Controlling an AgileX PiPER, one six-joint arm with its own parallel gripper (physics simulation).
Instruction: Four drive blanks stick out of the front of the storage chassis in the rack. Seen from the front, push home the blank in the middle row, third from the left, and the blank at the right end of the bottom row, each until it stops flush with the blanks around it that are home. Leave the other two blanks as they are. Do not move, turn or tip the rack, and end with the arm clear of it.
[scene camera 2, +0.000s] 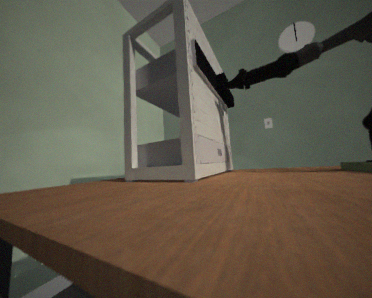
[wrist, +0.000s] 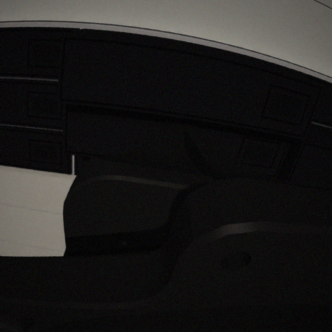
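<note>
The pale rack (scene camera 2: 185, 130) (wrist: 30, 215) stands upright on the table. The black storage chassis (scene camera 2: 206, 64) spans its upper front. My gripper (scene camera 2: 230, 85) tapers to a point and looks shut, with its tip at or very near the chassis front, toward the far end; contact cannot be told. In the wrist view dark gripper parts fill the lower half and hide part of the chassis. Above them a wide upper blank (wrist: 190, 80) and a blank below it (wrist: 150, 132) show, beside three stacked blanks at the left. Darkness hides how far each sticks out and which is touched.
The wooden table (scene camera 2: 250, 225) has its near edge at the lower left. The arm (scene camera 2: 280, 67) reaches in from the upper right. A round clock (scene camera 2: 296, 36) and an outlet (scene camera 2: 268, 123) are on the wall. A green base (scene camera 2: 357, 166) is at the right.
</note>
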